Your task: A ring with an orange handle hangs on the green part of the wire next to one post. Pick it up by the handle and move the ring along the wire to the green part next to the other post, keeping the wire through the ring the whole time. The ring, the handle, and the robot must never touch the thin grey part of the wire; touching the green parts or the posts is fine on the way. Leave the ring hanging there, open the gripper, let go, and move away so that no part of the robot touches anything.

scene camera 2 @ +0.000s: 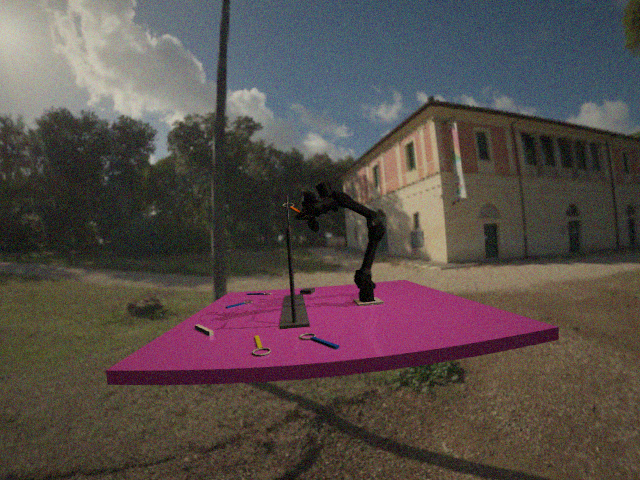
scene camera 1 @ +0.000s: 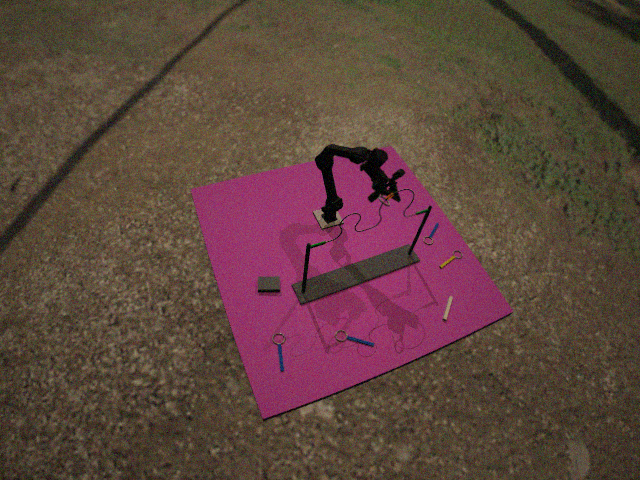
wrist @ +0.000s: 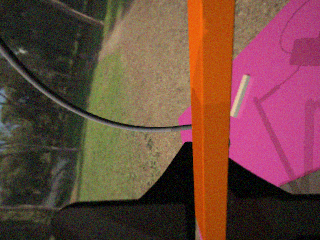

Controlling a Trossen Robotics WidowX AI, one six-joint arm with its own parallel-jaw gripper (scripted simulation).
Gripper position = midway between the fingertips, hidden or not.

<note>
I see my gripper (scene camera 1: 399, 201).
My gripper is seen too in the wrist view (wrist: 194, 148).
</note>
